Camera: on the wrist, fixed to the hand. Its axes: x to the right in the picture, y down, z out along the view.
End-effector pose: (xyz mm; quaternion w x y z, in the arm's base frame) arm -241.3 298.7 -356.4 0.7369 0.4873 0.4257 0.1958
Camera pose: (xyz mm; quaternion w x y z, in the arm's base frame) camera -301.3 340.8 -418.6 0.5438 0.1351 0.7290 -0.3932
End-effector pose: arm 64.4 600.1 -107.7 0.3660 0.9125 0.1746 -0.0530
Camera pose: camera 67.8 692.5 -81.4 0.0721 0.5751 0.7798 -0.2364
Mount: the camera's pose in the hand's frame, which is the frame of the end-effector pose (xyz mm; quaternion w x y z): 23.1 -43.7 -82.4 0.6999 0.1447 0.0876 -0.6939
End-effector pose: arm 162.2 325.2 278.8 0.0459 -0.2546 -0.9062 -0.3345
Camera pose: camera 113.5 255.0 322.8 0.0838 -0.4866 0.8553 0.1571
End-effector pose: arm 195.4 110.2 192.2 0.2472 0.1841 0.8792 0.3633
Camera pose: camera 123.6 47.5 203.9 0.3215 -0.4773 0.8173 -0.0284
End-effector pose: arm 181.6 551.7 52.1 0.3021 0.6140 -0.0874 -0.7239
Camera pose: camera 243.3 594.3 -8.0 0.3721 -0.5975 -0.2866 0.6499
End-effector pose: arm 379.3 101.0 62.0 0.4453 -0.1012 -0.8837 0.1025
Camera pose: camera 428.6 72.9 139.5 0.4749 0.5978 -0.6349 -0.1183
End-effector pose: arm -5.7 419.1 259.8 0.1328 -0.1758 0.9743 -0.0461
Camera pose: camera -34.8 373.6 339.3 0.0010 -0.7759 0.5649 -0.2808
